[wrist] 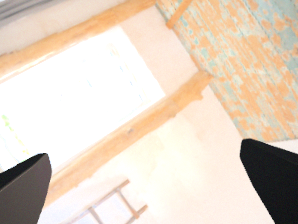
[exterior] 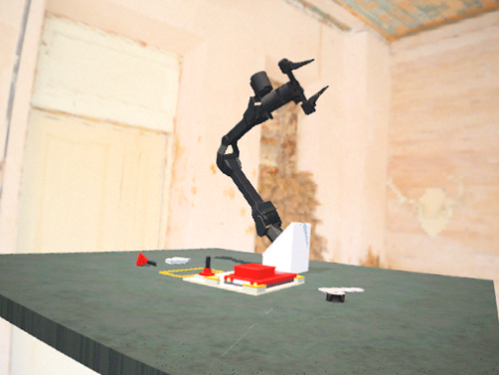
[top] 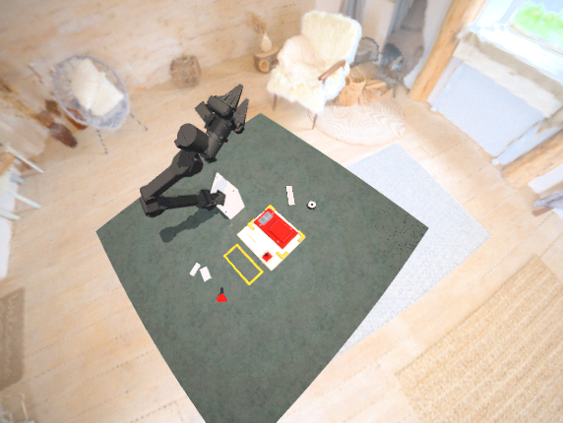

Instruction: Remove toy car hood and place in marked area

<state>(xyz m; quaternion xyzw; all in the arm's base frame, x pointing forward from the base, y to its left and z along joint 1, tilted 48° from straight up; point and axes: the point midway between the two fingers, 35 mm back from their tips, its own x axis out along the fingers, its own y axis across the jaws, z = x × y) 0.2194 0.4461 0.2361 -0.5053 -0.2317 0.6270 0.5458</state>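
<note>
The red hood lies 58 cm below my gripper tip, 17 cm ahead of it and 10 cm to the right of it. From my gripper tip the other things lie so: black wheel 61 cm below, 20 cm ahead, 12 cm to the left; white strip 62 cm below, 10 cm to the left, 7 cm ahead.
</note>
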